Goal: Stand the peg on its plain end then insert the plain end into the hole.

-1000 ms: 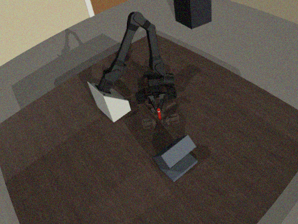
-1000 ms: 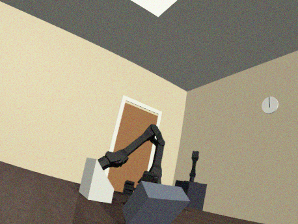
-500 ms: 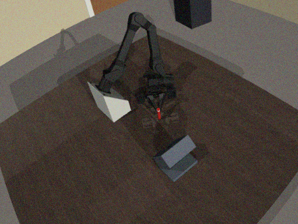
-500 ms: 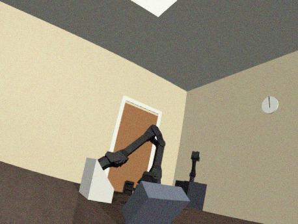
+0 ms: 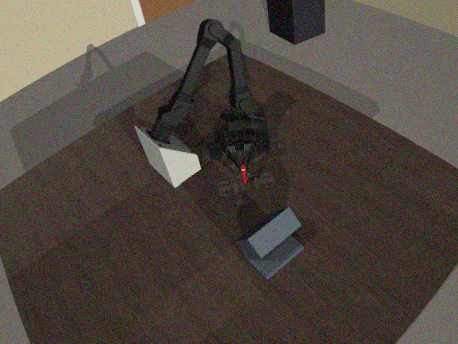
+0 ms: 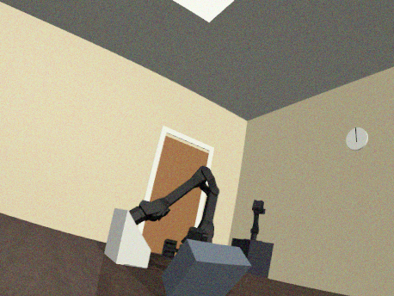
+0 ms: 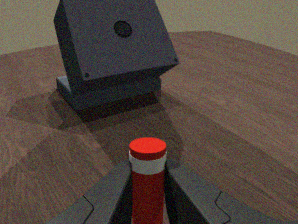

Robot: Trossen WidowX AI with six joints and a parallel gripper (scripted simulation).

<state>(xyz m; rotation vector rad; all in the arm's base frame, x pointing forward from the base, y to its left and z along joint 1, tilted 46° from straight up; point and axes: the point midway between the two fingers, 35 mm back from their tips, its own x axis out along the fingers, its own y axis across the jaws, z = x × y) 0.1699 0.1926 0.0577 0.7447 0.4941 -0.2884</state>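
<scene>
Now: the red peg 10 mm below my gripper tip. From my gripper tip the other things lie so: sloped panel: 230 mm ahead, 70 mm to the right, 10 mm above.
</scene>
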